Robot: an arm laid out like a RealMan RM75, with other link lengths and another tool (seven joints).
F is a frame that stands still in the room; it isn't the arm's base.
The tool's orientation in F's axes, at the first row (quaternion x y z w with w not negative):
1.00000, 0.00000, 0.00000, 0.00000
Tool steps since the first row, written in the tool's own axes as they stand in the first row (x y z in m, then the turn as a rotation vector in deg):
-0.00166, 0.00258, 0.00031, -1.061, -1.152, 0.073
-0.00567, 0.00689, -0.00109, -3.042, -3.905, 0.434
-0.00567, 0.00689, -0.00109, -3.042, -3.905, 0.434
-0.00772, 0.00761, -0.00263, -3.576, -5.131, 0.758
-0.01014, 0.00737, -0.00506, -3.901, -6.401, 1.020
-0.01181, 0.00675, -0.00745, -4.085, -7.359, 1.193
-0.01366, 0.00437, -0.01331, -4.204, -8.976, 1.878
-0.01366, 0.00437, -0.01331, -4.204, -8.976, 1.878
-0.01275, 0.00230, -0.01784, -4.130, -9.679, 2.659
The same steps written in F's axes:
-0.00166, -0.00258, -0.00031, -1.061, 1.152, -0.073
-0.00567, -0.00689, 0.00109, -3.042, 3.905, -0.434
-0.00567, -0.00689, 0.00109, -3.042, 3.905, -0.434
-0.00772, -0.00761, 0.00263, -3.576, 5.131, -0.758
-0.01014, -0.00737, 0.00506, -3.901, 6.401, -1.020
-0.01181, -0.00675, 0.00745, -4.085, 7.359, -1.193
-0.01366, -0.00437, 0.01331, -4.204, 8.976, -1.878
-0.01366, -0.00437, 0.01331, -4.204, 8.976, -1.878
-0.01275, -0.00230, 0.01784, -4.130, 9.679, -2.659

